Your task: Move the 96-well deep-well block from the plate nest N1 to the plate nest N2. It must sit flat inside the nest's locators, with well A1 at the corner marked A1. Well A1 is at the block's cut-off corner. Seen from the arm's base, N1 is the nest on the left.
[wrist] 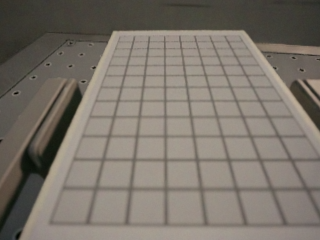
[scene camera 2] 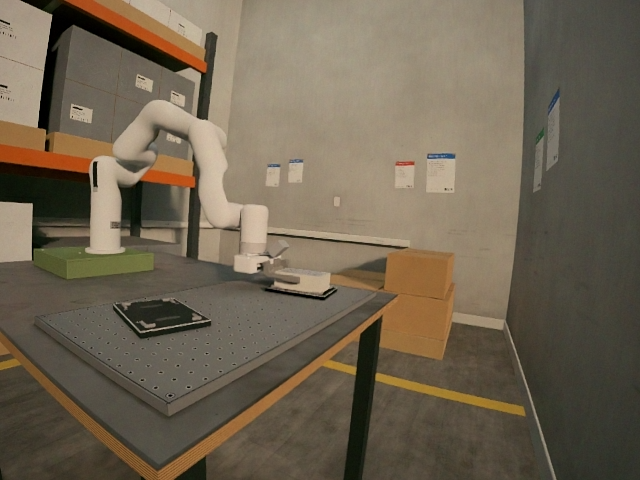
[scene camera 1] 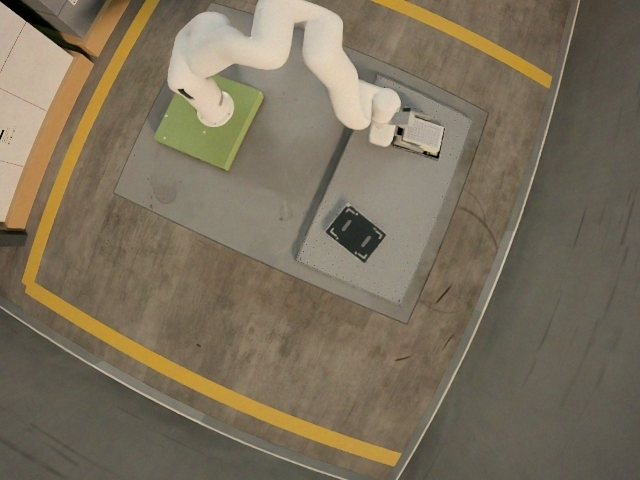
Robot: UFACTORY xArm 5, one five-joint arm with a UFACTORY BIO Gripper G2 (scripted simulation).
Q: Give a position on a white 96-well deep-well block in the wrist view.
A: At 177,127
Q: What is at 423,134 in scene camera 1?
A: A white 96-well deep-well block.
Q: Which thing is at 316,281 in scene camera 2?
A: A white 96-well deep-well block.
